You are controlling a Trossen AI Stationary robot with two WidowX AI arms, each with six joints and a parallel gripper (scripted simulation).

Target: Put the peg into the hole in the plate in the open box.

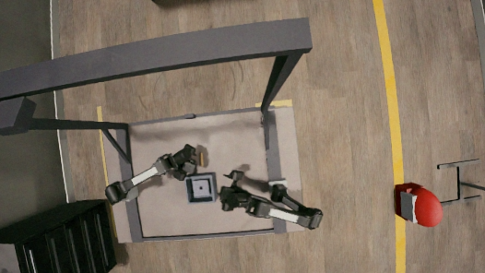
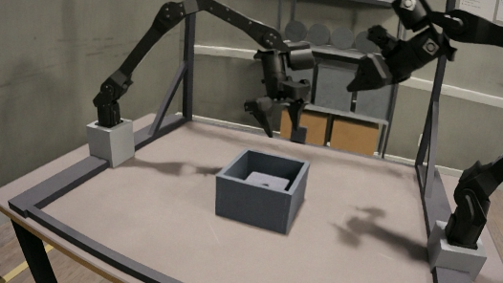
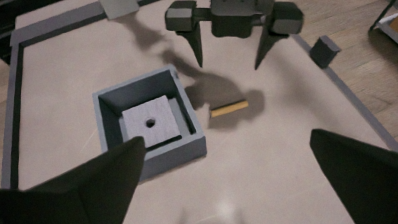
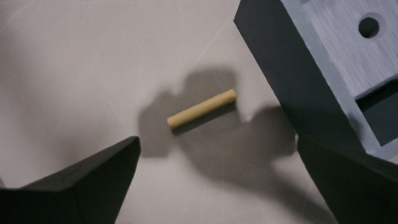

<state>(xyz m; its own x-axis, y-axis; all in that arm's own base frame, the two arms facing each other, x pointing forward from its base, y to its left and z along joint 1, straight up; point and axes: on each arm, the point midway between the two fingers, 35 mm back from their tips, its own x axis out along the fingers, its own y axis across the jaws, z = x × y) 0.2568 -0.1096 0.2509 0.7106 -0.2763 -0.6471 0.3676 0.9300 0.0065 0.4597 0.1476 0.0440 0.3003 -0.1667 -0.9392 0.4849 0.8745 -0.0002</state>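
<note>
Right now my right hand is 3 cm to the right of the tan peg and 14 cm above it. The rest, counted from my right hand: grey box: 17 cm ahead, 3 cm to the left, 13 cm below.
</note>
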